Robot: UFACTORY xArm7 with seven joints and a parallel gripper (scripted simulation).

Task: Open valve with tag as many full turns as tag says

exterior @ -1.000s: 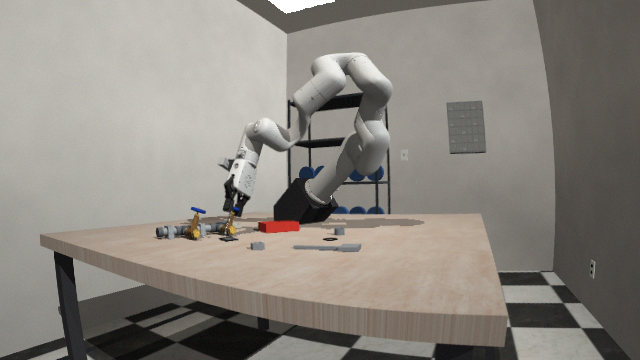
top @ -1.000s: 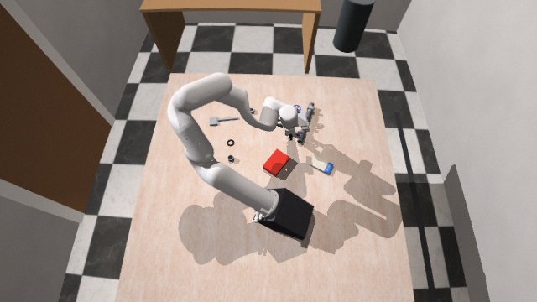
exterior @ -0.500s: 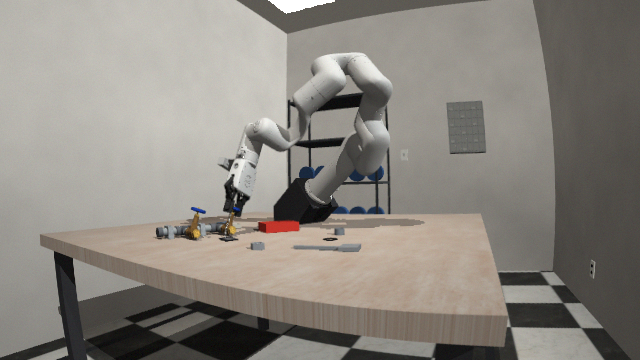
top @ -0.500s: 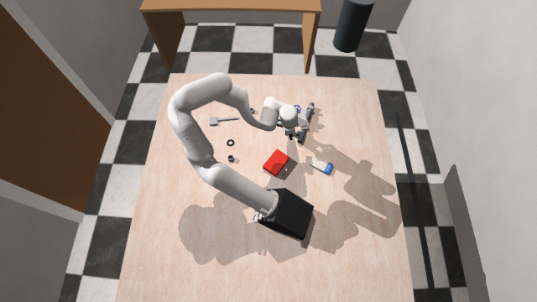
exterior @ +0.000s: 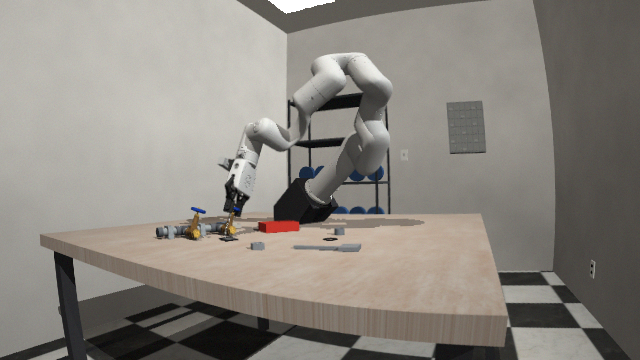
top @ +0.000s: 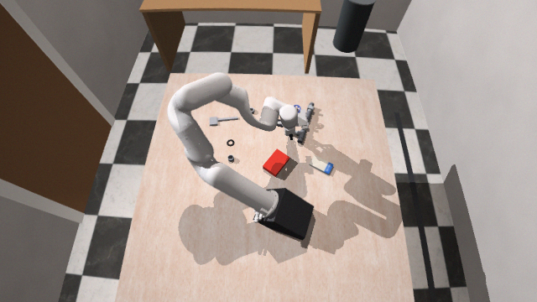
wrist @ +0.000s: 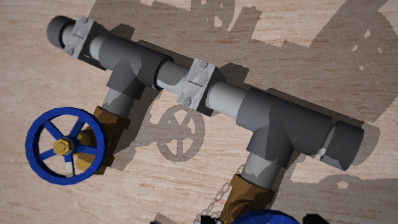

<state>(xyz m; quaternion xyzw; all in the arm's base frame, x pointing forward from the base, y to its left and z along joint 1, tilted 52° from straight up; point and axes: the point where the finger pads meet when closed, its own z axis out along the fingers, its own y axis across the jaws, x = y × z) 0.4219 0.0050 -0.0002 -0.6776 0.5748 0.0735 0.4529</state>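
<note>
My gripper is now 80 mm above the black tag, 70 mm short of it and 60 mm to the right of it. From my hand the other things lie so: red block: 170 mm behind, 70 mm below, 20 mm to the left; then white box: 200 mm to the right, 120 mm behind, 80 mm below; then grey flat tool: 390 mm to the left, 80 mm below.
</note>
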